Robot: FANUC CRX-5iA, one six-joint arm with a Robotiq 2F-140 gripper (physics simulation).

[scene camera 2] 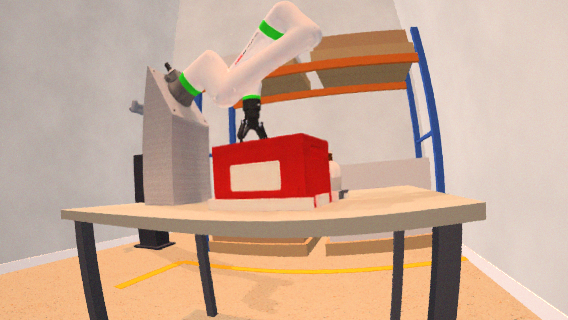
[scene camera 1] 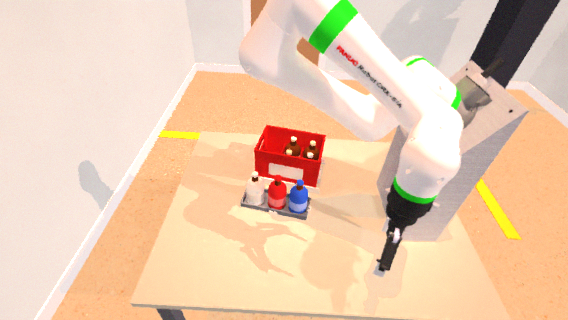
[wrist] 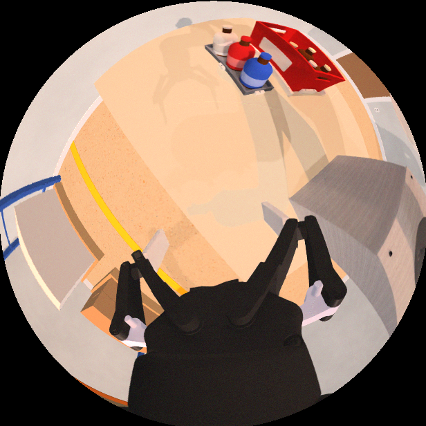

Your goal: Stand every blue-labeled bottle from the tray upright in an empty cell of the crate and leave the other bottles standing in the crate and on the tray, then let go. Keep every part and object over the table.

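Pixels of known places: gripper, between the fingertips: [scene camera 1: 381,251]; arm's base, origin of its link: [scene camera 2: 178,95].
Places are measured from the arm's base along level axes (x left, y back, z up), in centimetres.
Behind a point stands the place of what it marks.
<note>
A blue bottle [scene camera 1: 298,198] @(x 1.0, y -45.4, z -36.8 cm) [wrist: 256,73] stands upright at one end of the grey tray [scene camera 1: 265,209] @(x -1.3, y -57.8, z -45.9 cm) [wrist: 230,76], nearest the robot's side. A red bottle [scene camera 1: 277,194] @(x -1.4, y -53.2, z -37.0 cm) [wrist: 241,55] stands in the middle and a white bottle [scene camera 1: 255,190] @(x -3.7, y -61.7, z -37.0 cm) [wrist: 223,43] at the other end; the white bottle [scene camera 2: 335,175] @(x -10.4, y -63.7, z -39.6 cm) also shows partly in scene camera 2. The red crate [scene camera 1: 286,168] @(x -15.4, y -48.7, z -36.7 cm) [scene camera 2: 265,167] @(x -34.2, y -46.9, z -36.7 cm) [wrist: 306,75] stands beside the tray and holds several brown bottles with pale caps; its cell floors are hidden. My gripper [scene camera 2: 254,140] [wrist: 212,224] is open and empty, above the table and well apart from the tray and crate.
The wooden table [scene camera 1: 200,280] @(x 26.4, y -79.9, z -47.2 cm) [scene camera 2: 400,197] @(x -27.3, y -81.3, z -47.2 cm) [wrist: 200,135] carries the tray and crate. The grey robot pedestal [scene camera 1: 425,200] [scene camera 2: 175,160] @(x -13.2, y -7.2, z -30.6 cm) [wrist: 350,200] stands near the gripper. A storage rack [scene camera 2: 435,125] with boxes stands beyond the table.
</note>
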